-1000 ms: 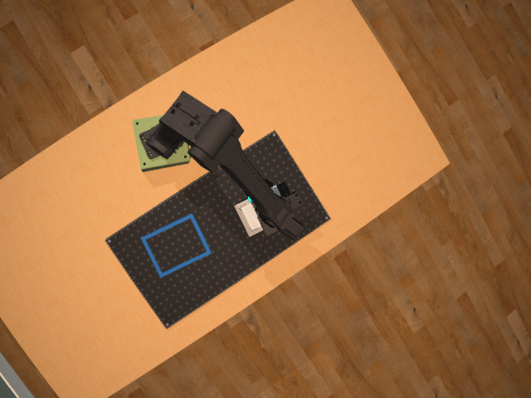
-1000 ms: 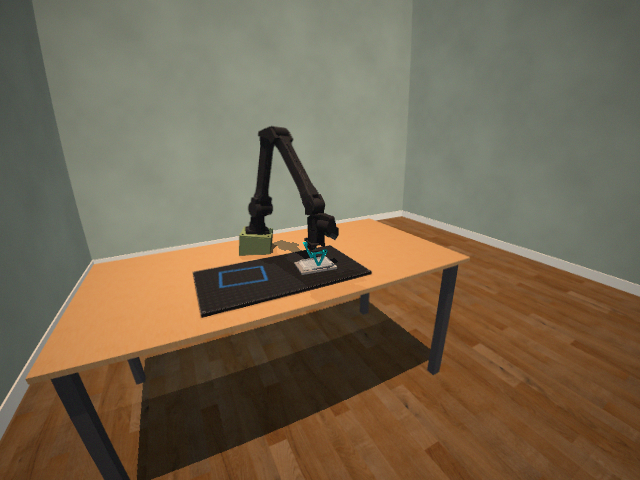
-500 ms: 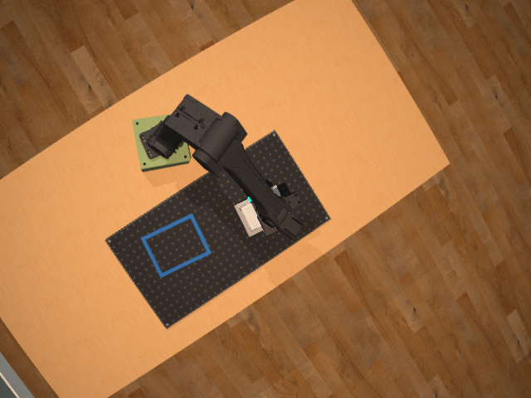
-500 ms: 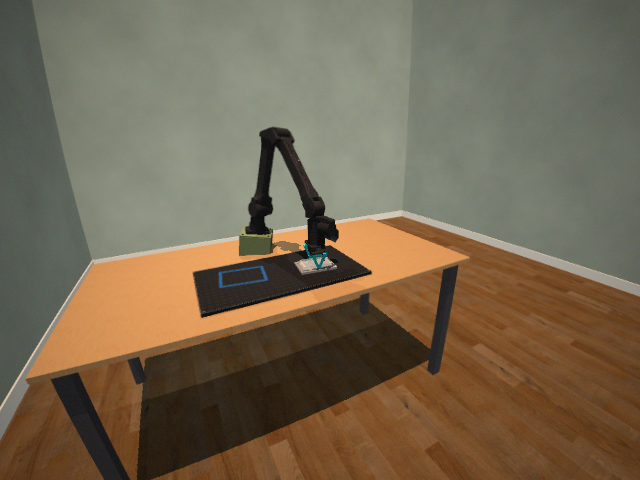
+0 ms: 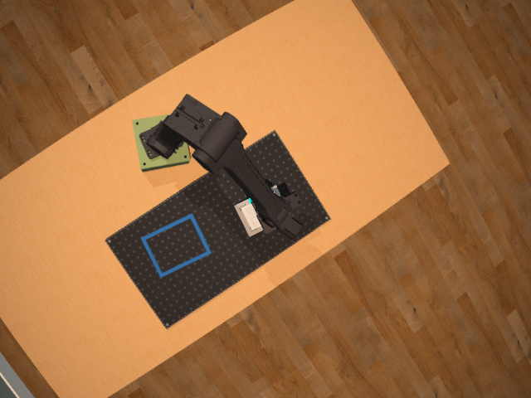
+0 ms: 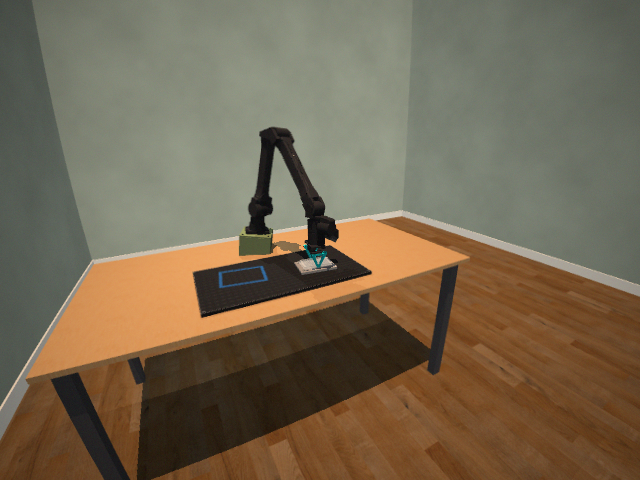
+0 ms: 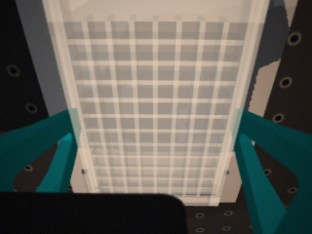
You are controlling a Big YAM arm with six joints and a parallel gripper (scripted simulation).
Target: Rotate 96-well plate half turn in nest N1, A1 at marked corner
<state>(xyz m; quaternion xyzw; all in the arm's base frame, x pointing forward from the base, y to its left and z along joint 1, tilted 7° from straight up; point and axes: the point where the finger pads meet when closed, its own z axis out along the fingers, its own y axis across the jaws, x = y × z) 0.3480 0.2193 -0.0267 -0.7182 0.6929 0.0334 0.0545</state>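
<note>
Now: the 96-well plate 1 cm below my hand. Also, from my hand: plate nest N1: 2 cm below.
</note>
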